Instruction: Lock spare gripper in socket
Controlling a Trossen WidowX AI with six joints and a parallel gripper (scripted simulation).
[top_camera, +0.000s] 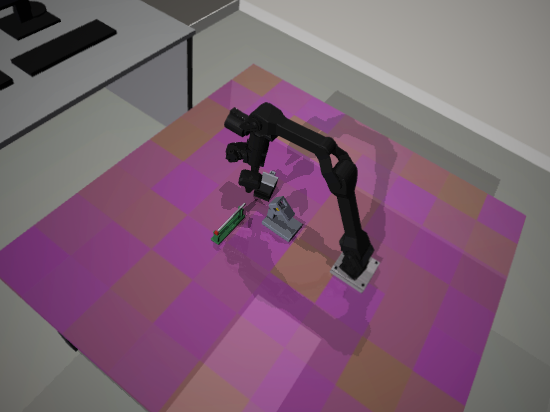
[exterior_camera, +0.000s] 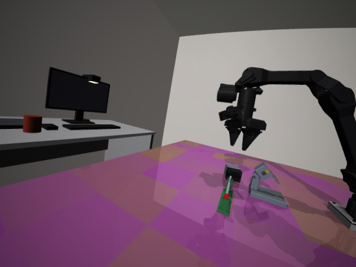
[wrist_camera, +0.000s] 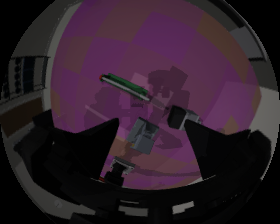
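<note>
The spare gripper is 130 mm below my gripper tip, 120 mm to the right of it and 20 mm ahead of it. Round my gripper tip: grey mount (110 mm behind, 100 mm below, 40 mm to the right); then green cradle (130 mm below, 90 mm to the left, 20 mm behind).
</note>
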